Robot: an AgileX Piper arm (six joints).
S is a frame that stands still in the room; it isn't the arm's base.
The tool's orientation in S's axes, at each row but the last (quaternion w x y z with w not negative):
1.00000 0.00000 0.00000 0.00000
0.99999 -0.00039 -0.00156 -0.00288
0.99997 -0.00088 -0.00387 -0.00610
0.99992 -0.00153 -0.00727 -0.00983
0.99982 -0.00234 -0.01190 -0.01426
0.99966 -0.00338 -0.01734 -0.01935
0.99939 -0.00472 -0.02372 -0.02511
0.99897 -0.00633 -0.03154 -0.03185
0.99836 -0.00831 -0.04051 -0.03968
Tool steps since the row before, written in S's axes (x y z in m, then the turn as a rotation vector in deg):
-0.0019 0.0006 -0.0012 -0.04 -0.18 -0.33
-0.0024 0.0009 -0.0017 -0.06 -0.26 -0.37
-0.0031 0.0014 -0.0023 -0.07 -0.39 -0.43
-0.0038 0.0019 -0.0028 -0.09 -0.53 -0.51
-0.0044 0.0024 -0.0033 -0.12 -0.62 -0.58
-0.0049 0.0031 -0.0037 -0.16 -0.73 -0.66
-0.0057 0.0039 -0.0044 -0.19 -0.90 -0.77
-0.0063 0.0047 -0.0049 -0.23 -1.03 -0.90
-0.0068 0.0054 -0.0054 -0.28 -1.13 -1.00
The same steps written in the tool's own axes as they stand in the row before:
-0.0019 0.0006 -0.0012 -0.04 -0.18 -0.33
-0.0024 0.0009 -0.0017 -0.06 -0.26 -0.37
-0.0031 0.0014 -0.0023 -0.07 -0.39 -0.43
-0.0039 0.0018 -0.0027 -0.09 -0.53 -0.51
-0.0045 0.0023 -0.0032 -0.12 -0.62 -0.58
-0.0051 0.0029 -0.0035 -0.15 -0.73 -0.66
-0.0061 0.0036 -0.0041 -0.18 -0.90 -0.77
-0.0069 0.0043 -0.0044 -0.22 -1.03 -0.90
-0.0076 0.0049 -0.0047 -0.27 -1.14 -1.00

